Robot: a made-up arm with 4 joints. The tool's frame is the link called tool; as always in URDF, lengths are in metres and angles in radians.
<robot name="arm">
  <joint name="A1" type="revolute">
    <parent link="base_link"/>
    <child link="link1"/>
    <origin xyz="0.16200 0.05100 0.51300" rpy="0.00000 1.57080 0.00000"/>
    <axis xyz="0 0 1"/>
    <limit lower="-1.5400" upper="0.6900" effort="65" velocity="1.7"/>
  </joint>
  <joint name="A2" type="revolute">
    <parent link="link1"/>
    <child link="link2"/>
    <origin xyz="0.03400 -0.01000 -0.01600" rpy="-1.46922 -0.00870 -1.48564"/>
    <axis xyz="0 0 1"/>
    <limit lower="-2.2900" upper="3.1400" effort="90" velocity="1.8"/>
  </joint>
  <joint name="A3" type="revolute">
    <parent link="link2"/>
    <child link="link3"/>
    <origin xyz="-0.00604 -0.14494 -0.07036" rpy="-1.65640 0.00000 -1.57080"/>
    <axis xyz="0 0 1"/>
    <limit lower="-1.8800" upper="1.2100" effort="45" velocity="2.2"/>
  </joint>
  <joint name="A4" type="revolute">
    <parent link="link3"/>
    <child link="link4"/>
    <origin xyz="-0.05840 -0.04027 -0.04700" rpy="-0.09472 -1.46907 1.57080"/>
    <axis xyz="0 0 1"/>
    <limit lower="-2.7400" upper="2.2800" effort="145" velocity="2.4"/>
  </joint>
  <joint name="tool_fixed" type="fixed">
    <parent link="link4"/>
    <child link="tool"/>
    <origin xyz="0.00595 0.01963 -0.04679" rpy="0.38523 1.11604 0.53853"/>
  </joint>
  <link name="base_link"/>
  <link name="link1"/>
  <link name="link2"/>
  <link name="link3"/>
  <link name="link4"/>
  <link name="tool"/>
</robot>
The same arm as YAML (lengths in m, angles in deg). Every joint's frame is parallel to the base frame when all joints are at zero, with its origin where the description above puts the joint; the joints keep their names.
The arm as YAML. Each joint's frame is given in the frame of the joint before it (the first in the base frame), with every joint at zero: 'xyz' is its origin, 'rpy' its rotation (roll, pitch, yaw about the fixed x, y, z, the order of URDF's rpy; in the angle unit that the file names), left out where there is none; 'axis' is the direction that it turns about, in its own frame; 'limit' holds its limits. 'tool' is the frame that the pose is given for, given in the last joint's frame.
units:
  length: m
  angle: deg
joints:
  - name: A1
    type: revolute
    origin:
      xyz: [0.162, 0.051, 0.513]
    axis: [1.0, 0.0, 0.0]
    limit:
      lower: -88.24
      upper: 39.53
  - name: A2
    type: revolute
    origin:
      xyz: [-0.016, -0.01, -0.034]
    axis: [0.101396, 0.085497, -0.991165]
    limit:
      lower: -131.21
      upper: 179.91
  - name: A3
    type: revolute
    origin:
      xyz: [0.137, 0.0, 0.085]
    axis: [0.0, -1.0, 0.0]
    limit:
      lower: -107.72
      upper: 69.33
  - name: A4
    type: revolute
    origin:
      xyz: [-0.054, 0.047, -0.046]
    axis: [0.0067, -0.101095, -0.994854]
    limit:
      lower: -156.99
      upper: 130.63
tool:
  origin:
    xyz: [-0.02, -0.001, 0.047]
    rpy: [-148.77, -68.45, -129.81]

